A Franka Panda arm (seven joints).
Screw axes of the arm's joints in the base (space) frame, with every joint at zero. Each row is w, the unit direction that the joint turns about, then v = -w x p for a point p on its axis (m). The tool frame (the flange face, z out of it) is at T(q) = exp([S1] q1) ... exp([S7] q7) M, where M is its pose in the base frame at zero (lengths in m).
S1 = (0, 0, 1, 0.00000, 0.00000, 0.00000)
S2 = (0, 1, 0, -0.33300, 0.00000, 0.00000)
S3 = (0, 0, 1, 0.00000, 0.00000, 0.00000)
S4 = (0, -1, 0, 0.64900, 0.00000, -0.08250)
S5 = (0, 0, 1, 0.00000, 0.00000, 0.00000)
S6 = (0, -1, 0, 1.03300, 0.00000, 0.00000)
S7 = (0, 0, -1, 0.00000, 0.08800, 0.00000)
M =
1 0 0 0.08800
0 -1 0 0.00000
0 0 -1 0.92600
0 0 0 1
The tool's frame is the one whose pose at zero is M.
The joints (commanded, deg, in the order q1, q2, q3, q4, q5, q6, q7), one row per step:
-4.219 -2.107 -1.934 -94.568 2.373 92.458 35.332
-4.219 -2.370 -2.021 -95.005 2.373 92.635 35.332
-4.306 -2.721 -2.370 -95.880 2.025 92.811 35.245
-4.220 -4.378 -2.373 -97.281 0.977 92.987 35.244
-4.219 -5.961 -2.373 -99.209 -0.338 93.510 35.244
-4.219 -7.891 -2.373 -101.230 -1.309 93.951 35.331
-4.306 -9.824 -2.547 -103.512 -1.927 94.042 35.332
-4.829 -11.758 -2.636 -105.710 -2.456 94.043 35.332
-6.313 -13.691 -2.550 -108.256 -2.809 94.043 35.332
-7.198 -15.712 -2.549 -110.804 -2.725 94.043 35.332
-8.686 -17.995 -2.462 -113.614 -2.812 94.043 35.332
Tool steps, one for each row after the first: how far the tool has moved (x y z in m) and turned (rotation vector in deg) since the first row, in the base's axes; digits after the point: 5 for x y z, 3 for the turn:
-0.00134 -0.00075 -0.00085 0.012 -0.004 -0.094
-0.00388 -0.00539 -0.00454 -0.266 0.375 -0.431
-0.01272 -0.00578 -0.00040 -1.287 0.056 -0.297
-0.02116 -0.00741 -0.00101 -2.547 0.019 -0.224
-0.03146 -0.00824 0.00039 -3.470 -0.228 -0.246
-0.04292 -0.01071 -0.00128 -3.945 0.095 -0.440
-0.05492 -0.01585 -0.00274 -4.335 0.429 -0.986
-0.06834 -0.02670 -0.00746 -4.532 1.126 -2.310
-0.08153 -0.03202 -0.01188 -4.280 1.659 -3.150
-0.09714 -0.04089 -0.01677 -4.197 2.234 -4.490

